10 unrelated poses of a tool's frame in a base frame.
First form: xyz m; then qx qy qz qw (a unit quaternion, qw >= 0).
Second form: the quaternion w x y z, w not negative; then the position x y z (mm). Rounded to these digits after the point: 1 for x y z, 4 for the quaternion.
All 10 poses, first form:
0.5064, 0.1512, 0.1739, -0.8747, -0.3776, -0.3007, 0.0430
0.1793, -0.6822, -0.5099, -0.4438, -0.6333, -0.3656, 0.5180
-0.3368, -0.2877, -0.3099, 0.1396, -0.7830, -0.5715, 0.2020
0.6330, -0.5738, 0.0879, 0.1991, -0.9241, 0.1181, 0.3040
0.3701, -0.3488, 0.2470, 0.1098, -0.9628, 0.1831, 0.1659
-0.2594, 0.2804, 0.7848, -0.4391, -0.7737, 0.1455, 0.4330
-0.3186, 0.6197, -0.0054, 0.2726, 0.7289, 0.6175, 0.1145
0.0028, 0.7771, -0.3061, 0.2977, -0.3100, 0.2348, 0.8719
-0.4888, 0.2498, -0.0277, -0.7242, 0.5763, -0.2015, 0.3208
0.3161, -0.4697, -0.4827, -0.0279, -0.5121, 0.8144, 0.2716
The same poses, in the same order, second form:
0.0430, -0.8747, -0.3776, -0.3007, 506.4, 151.2, 173.9
0.5180, -0.4438, -0.6333, -0.3656, 179.3, -682.2, -509.9
0.2020, 0.1396, -0.7830, -0.5715, -336.8, -287.7, -309.9
0.3040, 0.1991, -0.9241, 0.1181, 633.0, -573.8, 87.9
0.1659, 0.1098, -0.9628, 0.1831, 370.1, -348.8, 247.0
0.4330, -0.4391, -0.7737, 0.1455, -259.4, 280.4, 784.8
0.1145, 0.2726, 0.7289, 0.6175, -318.6, 619.7, -5.4
0.8719, 0.2977, -0.3100, 0.2348, 2.8, 777.1, -306.1
0.3208, -0.7242, 0.5763, -0.2015, -488.8, 249.8, -27.7
0.2716, -0.0279, -0.5121, 0.8144, 316.1, -469.7, -482.7

